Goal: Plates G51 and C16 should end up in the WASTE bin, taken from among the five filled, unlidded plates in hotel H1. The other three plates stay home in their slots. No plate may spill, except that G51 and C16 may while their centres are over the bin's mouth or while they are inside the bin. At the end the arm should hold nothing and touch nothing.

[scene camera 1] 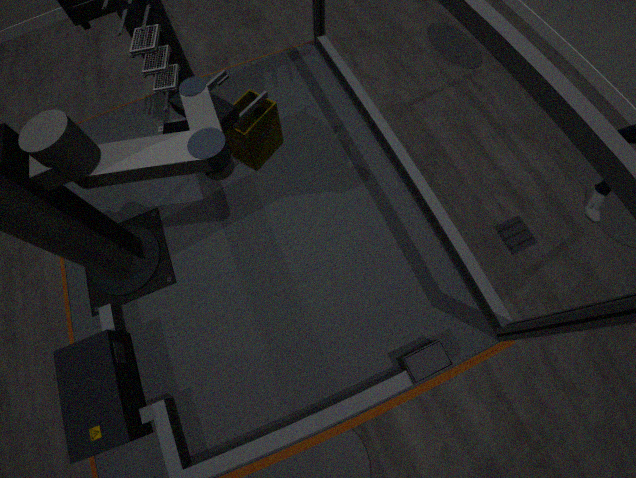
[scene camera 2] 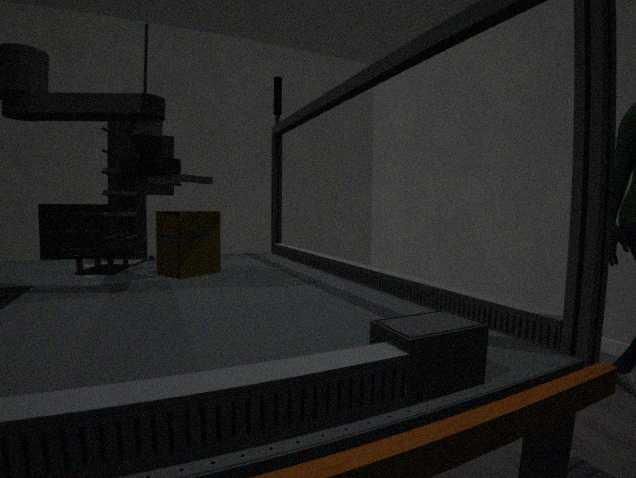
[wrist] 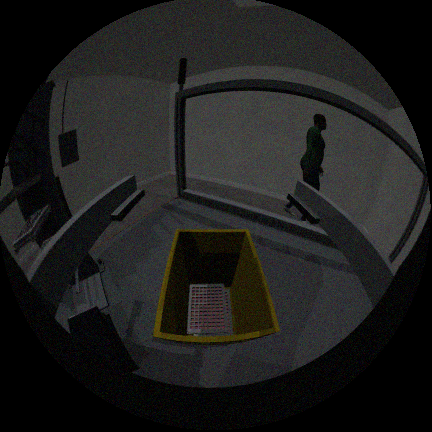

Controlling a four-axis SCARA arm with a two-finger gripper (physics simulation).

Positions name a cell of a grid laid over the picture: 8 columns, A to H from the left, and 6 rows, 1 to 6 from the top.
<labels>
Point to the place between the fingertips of the gripper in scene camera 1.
At D2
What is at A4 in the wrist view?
The gripper.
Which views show the gripper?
Scene camera 1, scene camera 2 and the wrist view: all of them.
</labels>
